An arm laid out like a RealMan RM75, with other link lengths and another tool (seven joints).
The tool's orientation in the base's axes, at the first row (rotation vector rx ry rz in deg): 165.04, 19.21, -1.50
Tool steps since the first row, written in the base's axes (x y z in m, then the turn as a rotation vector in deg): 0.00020, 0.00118, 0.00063, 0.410, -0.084, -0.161; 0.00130, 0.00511, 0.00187, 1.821, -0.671, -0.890; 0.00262, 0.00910, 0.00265, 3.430, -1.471, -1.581; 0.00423, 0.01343, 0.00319, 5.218, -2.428, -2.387; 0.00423, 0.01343, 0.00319, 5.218, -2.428, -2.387; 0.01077, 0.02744, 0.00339, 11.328, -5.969, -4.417; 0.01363, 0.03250, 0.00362, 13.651, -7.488, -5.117; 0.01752, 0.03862, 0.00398, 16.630, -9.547, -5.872; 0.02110, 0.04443, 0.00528, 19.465, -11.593, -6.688; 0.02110, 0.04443, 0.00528, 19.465, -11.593, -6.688
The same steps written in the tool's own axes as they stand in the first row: 0.00043, -0.00092, -0.00089, 0.388, 0.135, 0.181; 0.00233, -0.00409, -0.00303, 1.663, 0.840, 1.043; 0.00447, -0.00737, -0.00473, 3.081, 1.801, 1.922; 0.00698, -0.01097, -0.00627, 4.644, 2.924, 2.951; 0.00698, -0.01097, -0.00627, 4.644, 2.924, 2.951; 0.01648, -0.02266, -0.00976, 9.890, 7.186, 5.832; 0.02039, -0.02673, -0.01117, 11.843, 8.987, 6.898; 0.02553, -0.03154, -0.01294, 14.315, 11.435, 8.154; 0.03026, -0.03591, -0.01556, 16.653, 13.823, 9.465; 0.03026, -0.03591, -0.01556, 16.653, 13.823, 9.465
